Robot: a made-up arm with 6 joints. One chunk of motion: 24 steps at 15 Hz.
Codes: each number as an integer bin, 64 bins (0 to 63) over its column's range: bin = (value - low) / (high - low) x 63, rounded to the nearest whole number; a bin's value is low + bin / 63 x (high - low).
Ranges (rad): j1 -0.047..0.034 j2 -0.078..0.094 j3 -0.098..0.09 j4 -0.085..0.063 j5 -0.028..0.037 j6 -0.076..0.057
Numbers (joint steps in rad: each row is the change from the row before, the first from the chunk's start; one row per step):
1: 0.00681 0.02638 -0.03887 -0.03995 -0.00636 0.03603
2: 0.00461 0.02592 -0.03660 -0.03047 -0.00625 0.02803
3: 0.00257 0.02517 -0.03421 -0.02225 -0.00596 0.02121
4: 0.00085 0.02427 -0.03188 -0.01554 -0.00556 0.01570
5: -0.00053 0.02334 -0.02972 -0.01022 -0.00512 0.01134
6: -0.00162 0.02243 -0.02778 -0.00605 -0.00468 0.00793
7: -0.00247 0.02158 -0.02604 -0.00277 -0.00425 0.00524
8: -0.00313 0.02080 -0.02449 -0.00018 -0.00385 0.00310
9: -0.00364 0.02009 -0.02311 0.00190 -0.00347 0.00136
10: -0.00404 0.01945 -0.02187 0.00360 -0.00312 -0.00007
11: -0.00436 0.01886 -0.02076 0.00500 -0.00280 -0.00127
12: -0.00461 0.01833 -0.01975 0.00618 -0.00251 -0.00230
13: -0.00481 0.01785 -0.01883 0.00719 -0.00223 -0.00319
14: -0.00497 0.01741 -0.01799 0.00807 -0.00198 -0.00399
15: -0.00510 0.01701 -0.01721 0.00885 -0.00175 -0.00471
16: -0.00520 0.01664 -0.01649 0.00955 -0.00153 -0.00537
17: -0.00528 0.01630 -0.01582 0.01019 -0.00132 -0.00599
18: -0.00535 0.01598 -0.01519 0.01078 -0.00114 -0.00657
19: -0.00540 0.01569 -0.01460 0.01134 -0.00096 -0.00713
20: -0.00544 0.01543 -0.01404 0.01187 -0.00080 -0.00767
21: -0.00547 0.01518 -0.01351 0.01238 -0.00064 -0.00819
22: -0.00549 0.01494 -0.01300 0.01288 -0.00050 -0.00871
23: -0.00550 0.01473 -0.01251 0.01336 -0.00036 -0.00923
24: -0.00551 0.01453 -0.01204 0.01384 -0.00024 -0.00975
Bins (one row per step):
1: 42 38 20 19 21 53
2: 40 38 21 23 21 49
3: 39 38 21 27 21 46
4: 37 37 22 30 22 43
5: 36 37 23 32 22 41
6: 35 37 24 34 23 40
7: 35 36 24 35 23 38
8: 34 36 25 36 23 37
9: 34 36 25 37 24 37
10: 33 36 26 38 24 36
11: 33 35 26 38 24 35
12: 33 35 26 39 25 35
13: 33 35 27 39 25 34
14: 33 35 27 40 25 34
15: 33 35 27 40 25 34
16: 33 35 27 40 26 33
17: 32 35 28 41 26 33
18: 32 34 28 41 26 33
19: 32 34 28 41 26 33
20: 32 34 28 41 26 32
21: 32 34 28 41 27 32
22: 32 34 28 42 27 32
23: 32 34 29 42 27 32
24: 32 34 29 42 27 31

